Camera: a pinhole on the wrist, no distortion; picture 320 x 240 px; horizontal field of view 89.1 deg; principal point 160.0 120.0 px. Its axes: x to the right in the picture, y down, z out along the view. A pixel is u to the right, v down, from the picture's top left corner.
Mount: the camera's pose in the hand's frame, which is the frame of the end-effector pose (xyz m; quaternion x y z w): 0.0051 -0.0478 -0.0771 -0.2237 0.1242 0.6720 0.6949
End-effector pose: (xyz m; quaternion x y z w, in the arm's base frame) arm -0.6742 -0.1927 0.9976 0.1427 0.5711 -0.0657 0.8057
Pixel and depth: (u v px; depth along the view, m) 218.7 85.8 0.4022
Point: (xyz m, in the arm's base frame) -0.3905 0.0030 1.0620
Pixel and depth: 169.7 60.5 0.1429
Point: -0.6078 -0.1791 0.9807
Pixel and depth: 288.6 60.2 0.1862
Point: -0.5859 -0.0345 0.9765
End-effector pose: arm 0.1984 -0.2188 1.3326 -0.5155 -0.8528 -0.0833 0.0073
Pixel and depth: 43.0 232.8 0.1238
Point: 0.1913 -0.3296 1.2541
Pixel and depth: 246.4 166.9 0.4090
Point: 0.5780 -0.1728 1.2072
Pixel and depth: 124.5 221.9 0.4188
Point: 0.4297 -0.4188 1.0230
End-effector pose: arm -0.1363 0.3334 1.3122 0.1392 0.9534 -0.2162 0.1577
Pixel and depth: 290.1 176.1 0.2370
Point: 0.0330 0.5036 1.2372
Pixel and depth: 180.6 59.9 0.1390
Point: -0.1504 0.3514 1.2487
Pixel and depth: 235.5 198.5 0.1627
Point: -0.0194 0.3915 1.2940
